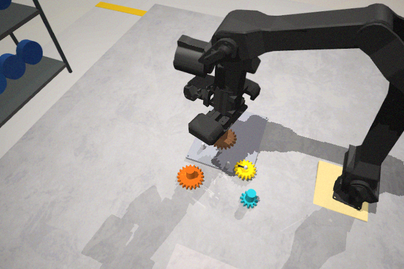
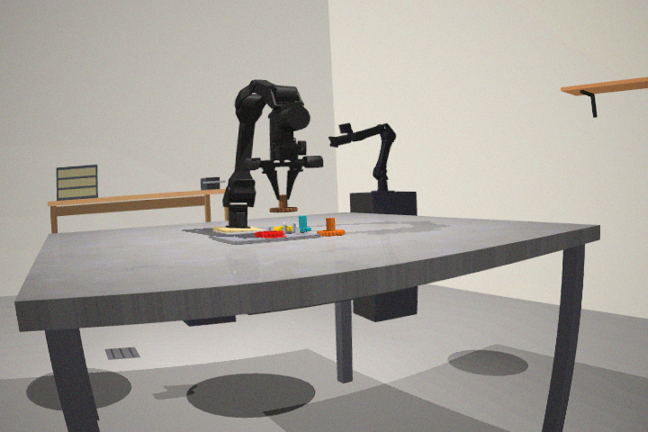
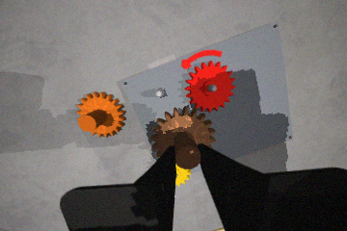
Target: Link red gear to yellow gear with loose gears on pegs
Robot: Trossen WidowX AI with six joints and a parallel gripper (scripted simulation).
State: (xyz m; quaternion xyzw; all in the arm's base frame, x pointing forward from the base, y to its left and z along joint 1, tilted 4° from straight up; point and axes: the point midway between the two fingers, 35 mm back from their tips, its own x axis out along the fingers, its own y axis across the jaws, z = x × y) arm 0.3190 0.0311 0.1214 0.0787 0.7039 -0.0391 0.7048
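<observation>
My gripper tip is 12 cm past the teal gear, 9 cm to the right of it and 7 cm above it. Also, from my gripper tip: yellow gear: 8 cm behind, 7 cm below, 3 cm to the left; then brown gear: 1 cm below; then red gear: 7 cm below, 5 cm to the right, 4 cm ahead.
</observation>
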